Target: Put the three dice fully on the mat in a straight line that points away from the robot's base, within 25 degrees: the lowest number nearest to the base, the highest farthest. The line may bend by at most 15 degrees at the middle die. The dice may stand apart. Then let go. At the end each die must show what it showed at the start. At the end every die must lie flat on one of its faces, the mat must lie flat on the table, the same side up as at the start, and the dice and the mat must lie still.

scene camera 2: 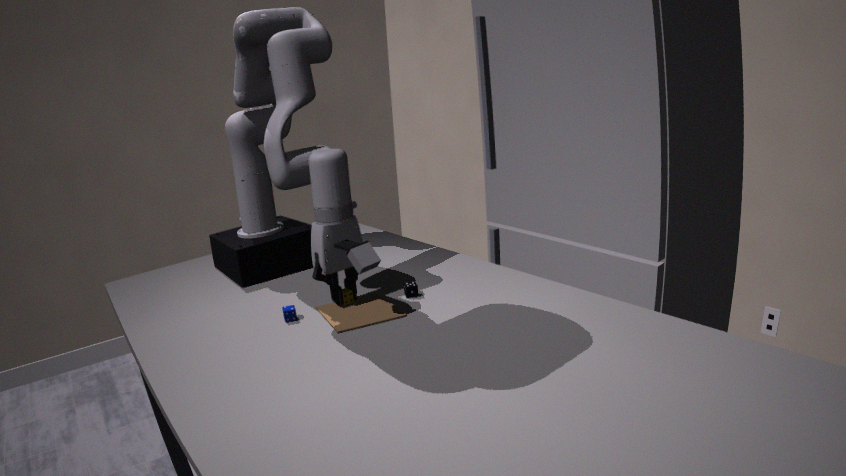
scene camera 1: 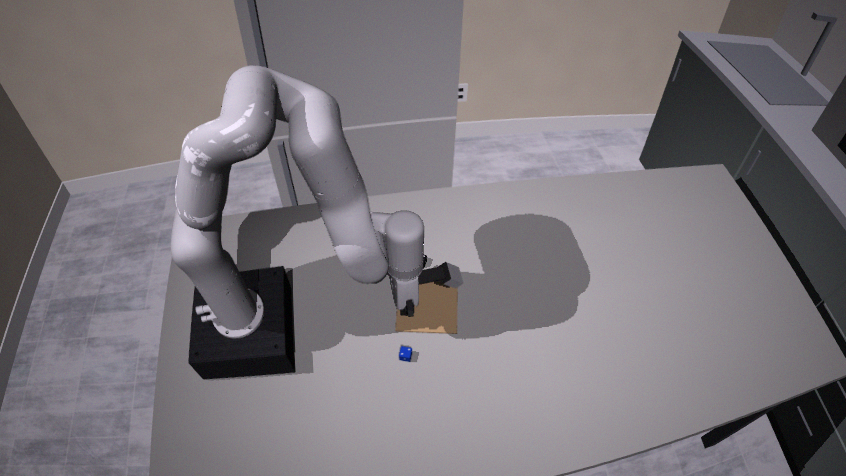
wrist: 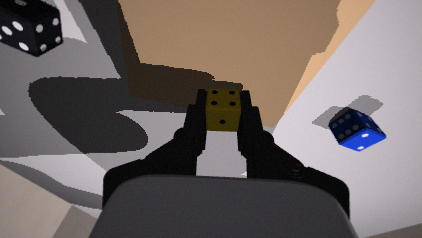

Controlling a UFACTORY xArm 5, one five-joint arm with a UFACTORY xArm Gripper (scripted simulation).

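Blue die [wrist: 354, 130], yellow die [wrist: 223, 107]. Gripper [scene camera 1: 405, 307], [scene camera 2: 345, 301], [wrist: 222, 103].
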